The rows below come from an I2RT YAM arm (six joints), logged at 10 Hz.
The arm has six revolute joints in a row. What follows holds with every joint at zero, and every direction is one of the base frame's.
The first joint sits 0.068 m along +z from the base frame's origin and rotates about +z.
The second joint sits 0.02 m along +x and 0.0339 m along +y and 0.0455 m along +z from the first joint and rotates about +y.
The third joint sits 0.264 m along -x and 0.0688 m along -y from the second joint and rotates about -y.
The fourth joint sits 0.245 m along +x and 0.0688 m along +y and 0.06 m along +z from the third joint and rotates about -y.
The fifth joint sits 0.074 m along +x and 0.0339 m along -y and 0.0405 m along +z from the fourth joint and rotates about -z.
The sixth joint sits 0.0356 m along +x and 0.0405 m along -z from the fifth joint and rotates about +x.
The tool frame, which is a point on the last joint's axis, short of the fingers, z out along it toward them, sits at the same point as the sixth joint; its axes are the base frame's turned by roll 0, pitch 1.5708 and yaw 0 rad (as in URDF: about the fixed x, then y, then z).
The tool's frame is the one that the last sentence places.
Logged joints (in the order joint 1, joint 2, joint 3, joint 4, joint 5, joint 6), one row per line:
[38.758, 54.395, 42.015, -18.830, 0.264, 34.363]
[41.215, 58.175, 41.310, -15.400, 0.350, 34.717]
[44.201, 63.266, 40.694, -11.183, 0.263, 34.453]
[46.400, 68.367, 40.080, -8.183, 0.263, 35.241]
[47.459, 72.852, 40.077, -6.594, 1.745, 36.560]
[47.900, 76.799, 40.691, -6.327, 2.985, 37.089]
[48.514, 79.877, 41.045, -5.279, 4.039, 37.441]
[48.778, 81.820, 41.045, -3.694, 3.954, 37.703]
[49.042, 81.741, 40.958, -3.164, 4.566, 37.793]
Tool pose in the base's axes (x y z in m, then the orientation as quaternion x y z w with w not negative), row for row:
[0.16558, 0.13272, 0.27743, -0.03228, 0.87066, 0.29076, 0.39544]
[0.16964, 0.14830, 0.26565, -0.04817, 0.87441, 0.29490, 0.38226]
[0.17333, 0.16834, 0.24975, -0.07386, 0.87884, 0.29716, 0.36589]
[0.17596, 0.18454, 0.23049, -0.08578, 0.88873, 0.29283, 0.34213]
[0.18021, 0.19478, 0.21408, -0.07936, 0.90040, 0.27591, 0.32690]
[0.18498, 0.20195, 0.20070, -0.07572, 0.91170, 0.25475, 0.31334]
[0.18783, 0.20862, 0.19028, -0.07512, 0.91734, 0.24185, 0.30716]
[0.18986, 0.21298, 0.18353, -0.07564, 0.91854, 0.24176, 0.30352]
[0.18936, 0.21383, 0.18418, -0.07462, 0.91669, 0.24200, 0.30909]
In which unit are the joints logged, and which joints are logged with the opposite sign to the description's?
The joints are logged in degrees. Opposite sign: none.
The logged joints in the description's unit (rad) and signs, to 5 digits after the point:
[0.67645, 0.94937, 0.73330, -0.32865, 0.00461, 0.59975]
[0.71934, 1.01535, 0.72100, -0.26878, 0.00611, 0.60593]
[0.77145, 1.10420, 0.71024, -0.19518, 0.00459, 0.60132]
[0.80983, 1.19323, 0.69953, -0.14282, 0.00459, 0.61507]
[0.82832, 1.27151, 0.69948, -0.11509, 0.03046, 0.63809]
[0.83601, 1.34040, 0.71019, -0.11043, 0.05210, 0.64733]
[0.84673, 1.39412, 0.71637, -0.09214, 0.07049, 0.65347]
[0.85134, 1.42803, 0.71637, -0.06447, 0.06901, 0.65804]
[0.85594, 1.42665, 0.71485, -0.05522, 0.07969, 0.65961]

